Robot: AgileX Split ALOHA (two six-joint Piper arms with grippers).
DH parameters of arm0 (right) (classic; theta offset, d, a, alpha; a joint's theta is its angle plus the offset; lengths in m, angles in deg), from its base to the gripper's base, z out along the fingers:
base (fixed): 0 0 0 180
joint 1: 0 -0.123 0 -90
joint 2: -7.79 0 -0.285 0
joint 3: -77.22 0 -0.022 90
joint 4: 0 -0.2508 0 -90
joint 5: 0 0 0.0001 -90
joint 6: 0 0.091 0 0
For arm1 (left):
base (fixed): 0 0 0 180
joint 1: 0 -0.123 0 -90
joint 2: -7.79 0 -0.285 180
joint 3: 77.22 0 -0.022 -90
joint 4: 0 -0.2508 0 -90
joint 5: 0 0 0.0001 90
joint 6: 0 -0.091 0 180
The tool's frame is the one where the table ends.
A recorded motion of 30 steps. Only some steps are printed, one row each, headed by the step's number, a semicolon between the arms.
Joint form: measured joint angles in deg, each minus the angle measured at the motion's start. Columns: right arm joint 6, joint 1, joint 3, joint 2, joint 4, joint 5; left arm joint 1, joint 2, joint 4, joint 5, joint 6, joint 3.
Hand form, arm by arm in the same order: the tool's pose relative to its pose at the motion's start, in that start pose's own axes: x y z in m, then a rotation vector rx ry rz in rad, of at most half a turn. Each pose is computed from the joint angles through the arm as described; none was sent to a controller.
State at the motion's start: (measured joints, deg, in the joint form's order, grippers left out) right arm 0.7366 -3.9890 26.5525 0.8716 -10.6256 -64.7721; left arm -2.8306 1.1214 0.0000 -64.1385 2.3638 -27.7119
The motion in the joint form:
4: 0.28 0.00 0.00 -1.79 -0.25 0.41; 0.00 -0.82 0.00 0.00 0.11 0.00
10: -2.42 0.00 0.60 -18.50 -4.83 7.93; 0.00 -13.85 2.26 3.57 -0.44 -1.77
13: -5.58 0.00 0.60 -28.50 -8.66 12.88; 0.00 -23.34 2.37 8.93 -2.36 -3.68
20: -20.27 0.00 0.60 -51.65 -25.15 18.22; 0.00 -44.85 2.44 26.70 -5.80 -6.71
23: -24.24 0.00 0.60 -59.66 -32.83 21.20; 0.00 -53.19 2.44 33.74 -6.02 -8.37
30: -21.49 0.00 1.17 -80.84 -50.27 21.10; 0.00 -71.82 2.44 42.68 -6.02 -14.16
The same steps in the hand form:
4: -0.0031 0.0000 0.0036 -0.0011 0.0236 0.0120; -0.0011 0.0000 0.0017 -0.0006 0.0143 -0.0019
10: -0.0351 0.0015 0.0412 -0.0399 0.1658 0.0599; -0.0283 -0.0043 0.0264 0.0273 0.1496 -0.0142
13: -0.0481 0.0013 0.0697 -0.0684 0.2442 0.0867; -0.0519 -0.0052 0.0484 0.0278 0.1879 0.0144
20: -0.0539 0.0053 0.1392 -0.2161 0.4809 0.1682; -0.0936 -0.0062 0.1197 0.0243 0.1994 0.0646
23: -0.0526 0.0054 0.1652 -0.2476 0.5270 0.2627; -0.1057 -0.0063 0.1512 0.0201 0.1932 0.0660
30: -0.0288 0.0048 0.2262 -0.2348 0.7773 0.7156; -0.1179 -0.0063 0.2250 0.0133 0.2613 0.0630

